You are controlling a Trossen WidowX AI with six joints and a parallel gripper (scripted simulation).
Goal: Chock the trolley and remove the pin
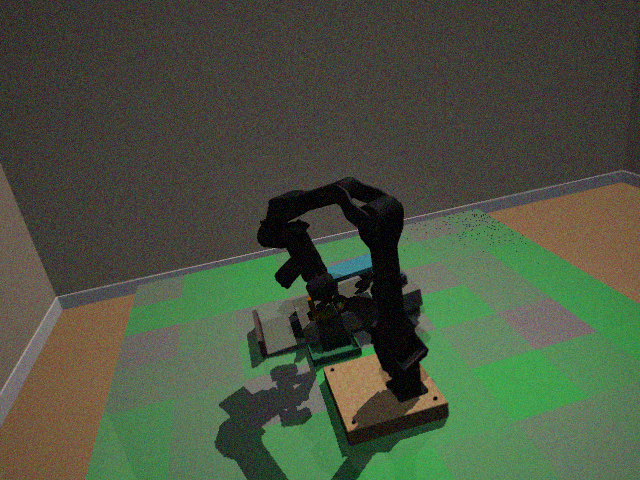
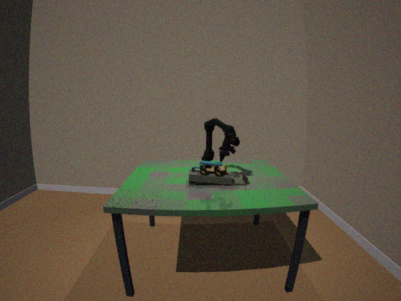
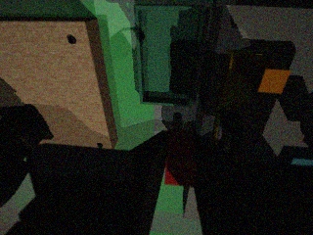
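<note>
Right now the dark green tray is 140 mm below my gripper tip, 10 mm to the left of it and 10 mm behind it. The rest, counted from my gripper tip: red-headed stop pin (right at my gripper tip); then trolley (100 mm to the right, 90 mm ahead, 30 mm below); then yellow chock (60 mm below, 50 mm ahead, 10 mm to the left).
</note>
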